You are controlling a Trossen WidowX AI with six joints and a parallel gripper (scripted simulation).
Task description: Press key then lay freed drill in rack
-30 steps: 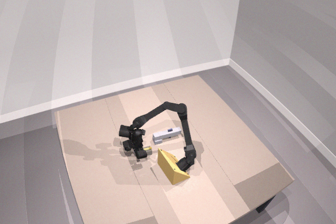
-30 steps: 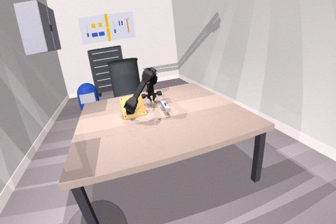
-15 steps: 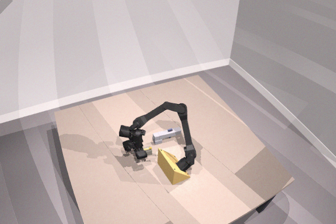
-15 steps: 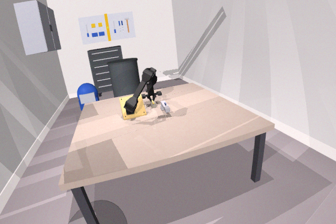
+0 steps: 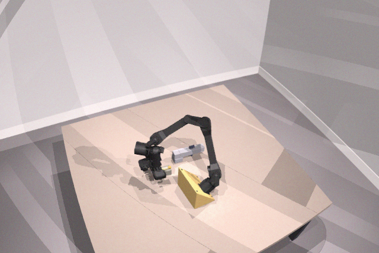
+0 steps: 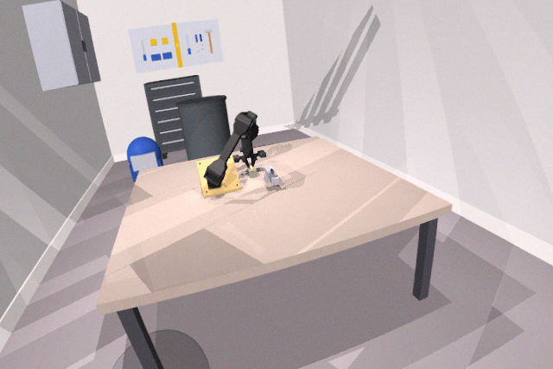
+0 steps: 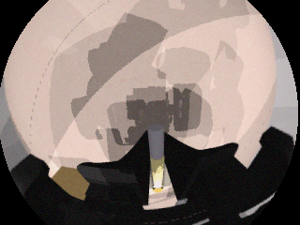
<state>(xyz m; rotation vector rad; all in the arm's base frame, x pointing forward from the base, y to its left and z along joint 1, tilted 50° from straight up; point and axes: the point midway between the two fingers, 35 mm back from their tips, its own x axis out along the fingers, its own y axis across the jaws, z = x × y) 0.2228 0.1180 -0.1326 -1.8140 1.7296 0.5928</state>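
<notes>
Right now my gripper tip is 40 mm to the left of the drill and 30 mm below it. From my gripper tip the other things lie so: light grey fixture block 220 mm to the right, 60 mm ahead, 30 mm above; rack 50 mm to the right, 10 mm above; blue key 250 mm to the right, 60 mm ahead, 40 mm above.
</notes>
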